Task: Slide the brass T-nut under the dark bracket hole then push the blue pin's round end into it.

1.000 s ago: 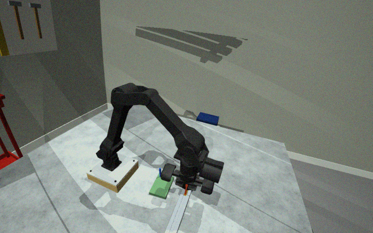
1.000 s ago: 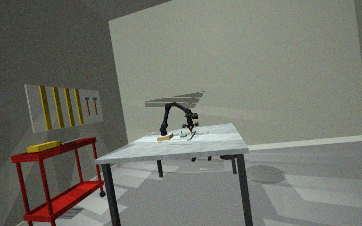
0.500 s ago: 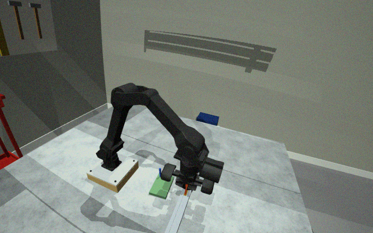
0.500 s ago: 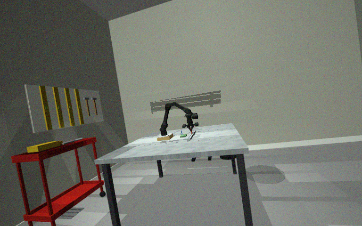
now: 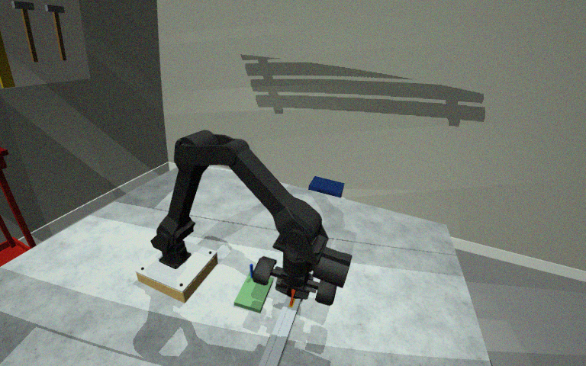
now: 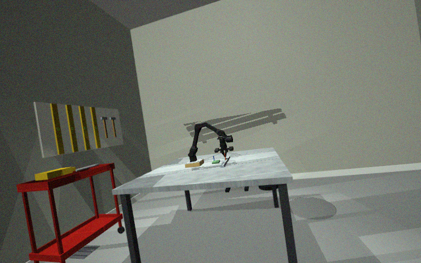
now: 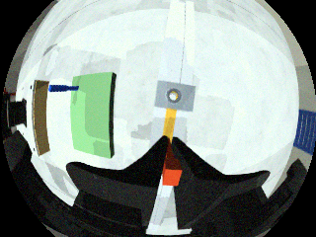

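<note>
Right now the brass T-nut is 20 mm to the left of my gripper tip. From my gripper tip the other things lie so: aluminum rail 10 mm to the left, 30 mm below; then blue pin 130 mm behind, 30 mm to the left, 20 mm below; then green tray 120 mm behind, 10 mm to the left, 40 mm below.
</note>
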